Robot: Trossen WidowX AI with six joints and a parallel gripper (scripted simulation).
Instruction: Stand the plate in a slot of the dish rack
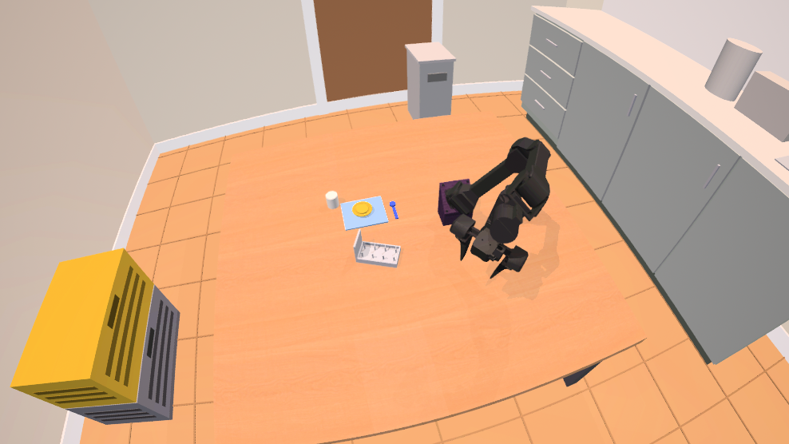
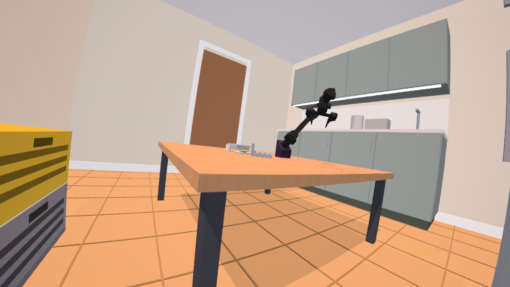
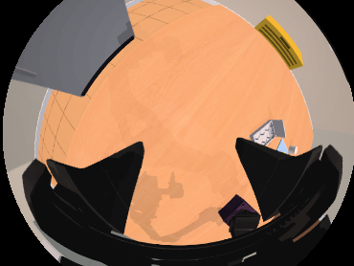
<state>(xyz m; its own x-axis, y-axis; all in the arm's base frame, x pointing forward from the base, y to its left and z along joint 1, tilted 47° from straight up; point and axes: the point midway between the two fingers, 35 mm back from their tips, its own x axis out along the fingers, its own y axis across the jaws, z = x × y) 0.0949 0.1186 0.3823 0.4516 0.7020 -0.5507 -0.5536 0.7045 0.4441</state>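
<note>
Now: the yellow plate 490 mm to the right of my gripper tip, 220 mm below it and 160 mm ahead of it. From my gripper tip the other things lie so: blue spoon: 470 mm to the right, 230 mm below, 50 mm ahead; light blue mat: 490 mm to the right, 230 mm below, 160 mm ahead; grey dish rack: 290 mm to the right, 210 mm below, 170 mm ahead.
</note>
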